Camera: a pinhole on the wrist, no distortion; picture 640 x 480 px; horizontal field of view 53.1 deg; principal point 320.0 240.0 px. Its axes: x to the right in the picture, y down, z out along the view. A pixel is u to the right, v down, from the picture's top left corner.
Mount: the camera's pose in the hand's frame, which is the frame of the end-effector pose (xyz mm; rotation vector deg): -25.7 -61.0 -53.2 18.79 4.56 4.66
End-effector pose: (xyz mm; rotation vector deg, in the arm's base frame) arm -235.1 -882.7 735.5 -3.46 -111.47 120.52
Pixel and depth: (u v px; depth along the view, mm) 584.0 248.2 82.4
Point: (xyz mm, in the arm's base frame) -240.6 -896.4 821.7
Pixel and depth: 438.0 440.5 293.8
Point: -325.1 -1111.3 828.4
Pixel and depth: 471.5 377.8 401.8
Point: -388.8 -1192.4 880.7
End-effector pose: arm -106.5 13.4 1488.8 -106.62 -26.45 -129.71
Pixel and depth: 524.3 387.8 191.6
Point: -13.6 133.9 1551.4
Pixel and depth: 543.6 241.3 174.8
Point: -53.4 157.3 1543.0
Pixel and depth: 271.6 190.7 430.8
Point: 139.1 348.9 1502.2
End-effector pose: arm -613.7 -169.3 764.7 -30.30 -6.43 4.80
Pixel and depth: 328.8 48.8 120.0
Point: -623.8 -260.7 872.6
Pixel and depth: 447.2 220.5 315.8
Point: -570.4 -185.4 1057.7
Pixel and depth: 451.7 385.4 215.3
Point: -596.3 -152.5 947.6
